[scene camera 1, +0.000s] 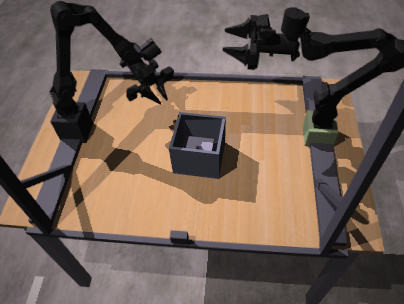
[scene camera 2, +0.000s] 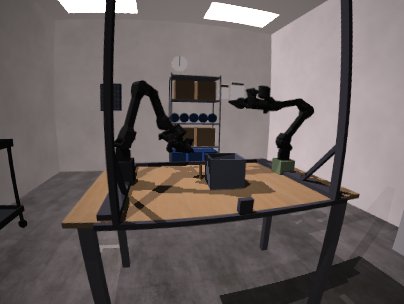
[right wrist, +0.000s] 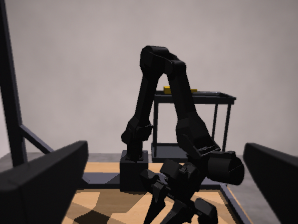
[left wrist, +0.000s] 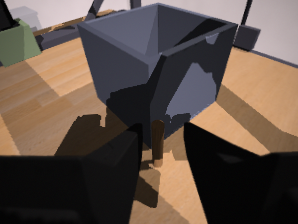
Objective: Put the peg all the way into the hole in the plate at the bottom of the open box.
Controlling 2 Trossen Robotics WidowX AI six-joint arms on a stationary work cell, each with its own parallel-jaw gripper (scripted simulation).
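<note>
There's a grey-blue box here (scene camera 1: pixel 202 163), and that's the same grey-blue box (scene camera 2: pixel 223 171) and (left wrist: pixel 174 86), but in the right wrist view the box is out of frame. You can see my left gripper (scene camera 1: pixel 164 102) and (left wrist: pixel 163 129). And there's my right gripper (scene camera 1: pixel 223 39) and (right wrist: pixel 166 149).
</note>
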